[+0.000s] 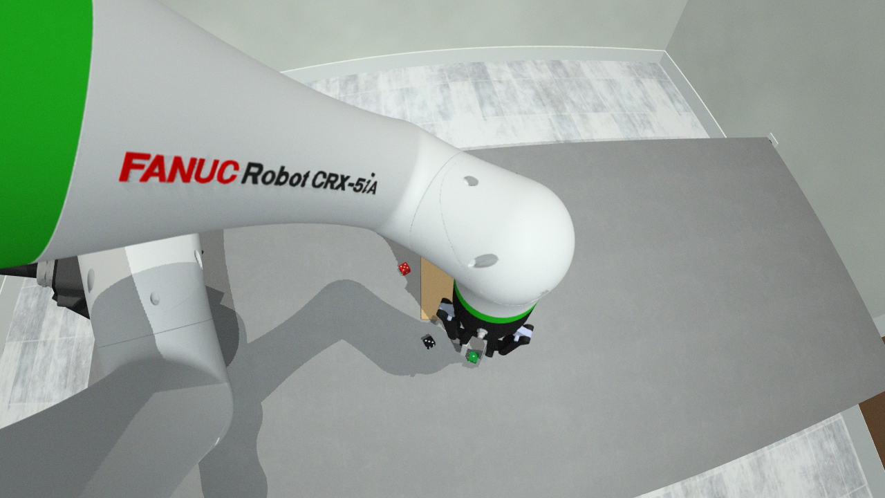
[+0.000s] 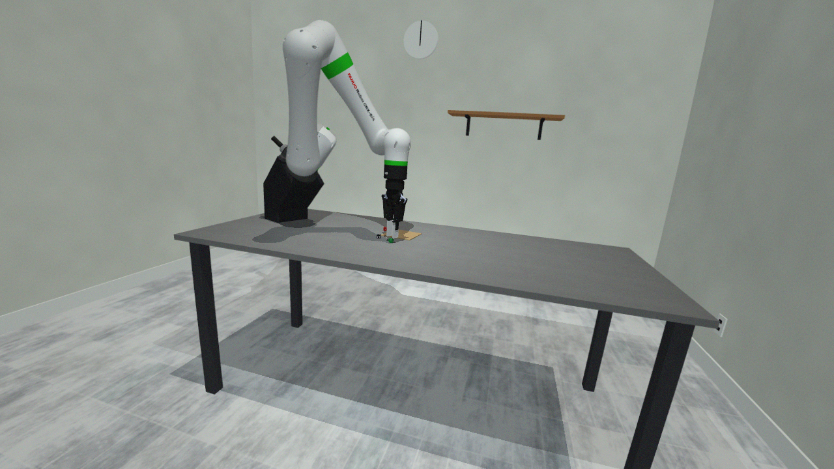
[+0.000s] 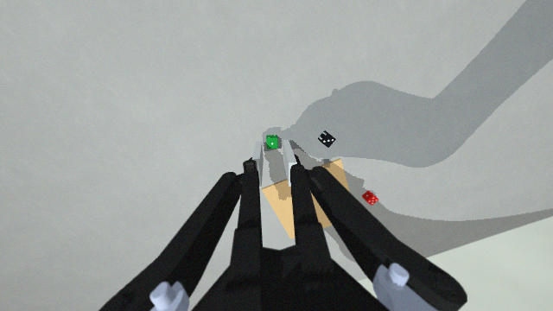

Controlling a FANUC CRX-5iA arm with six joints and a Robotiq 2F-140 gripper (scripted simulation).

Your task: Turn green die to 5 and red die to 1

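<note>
Right now my hand is 50 mm above the green die. Round my hand: red die 70 mm behind, 190 mm to the left, 50 mm below; tan mat 20 mm ahead, 140 mm to the left, 50 mm below; black die 70 mm behind, 40 mm to the left, 50 mm below.
</note>
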